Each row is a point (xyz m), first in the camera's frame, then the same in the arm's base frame.
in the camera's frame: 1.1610 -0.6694 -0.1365
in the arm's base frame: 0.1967 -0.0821 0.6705
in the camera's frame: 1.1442 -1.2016 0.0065
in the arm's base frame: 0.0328 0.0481 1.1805
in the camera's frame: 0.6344 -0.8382 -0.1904
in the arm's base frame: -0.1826 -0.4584 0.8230
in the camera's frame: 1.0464 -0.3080 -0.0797
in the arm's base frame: 0.1132 -0.1381 0.3005
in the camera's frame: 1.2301 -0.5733 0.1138
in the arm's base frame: 0.0964 0.1449 0.5479
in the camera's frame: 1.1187 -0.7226 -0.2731
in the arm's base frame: 0.2479 -0.2090 0.7379
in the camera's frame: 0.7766 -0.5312 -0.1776
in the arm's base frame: -0.0504 -0.3748 0.5227
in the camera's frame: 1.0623 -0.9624 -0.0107
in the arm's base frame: 0.0086 -0.0340 0.9420
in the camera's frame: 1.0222 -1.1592 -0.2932
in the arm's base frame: 0.1406 -0.2597 1.1695
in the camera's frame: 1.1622 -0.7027 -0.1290
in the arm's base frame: 0.1891 -0.0736 0.7026
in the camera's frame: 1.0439 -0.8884 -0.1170
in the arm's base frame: 0.0720 -0.1306 0.8806
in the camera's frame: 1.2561 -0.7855 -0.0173
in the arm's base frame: 0.1780 0.0773 0.7751
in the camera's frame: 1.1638 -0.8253 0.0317
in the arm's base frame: 0.0724 0.0558 0.8050
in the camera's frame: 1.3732 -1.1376 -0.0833
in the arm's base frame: 0.2704 0.1274 1.1371
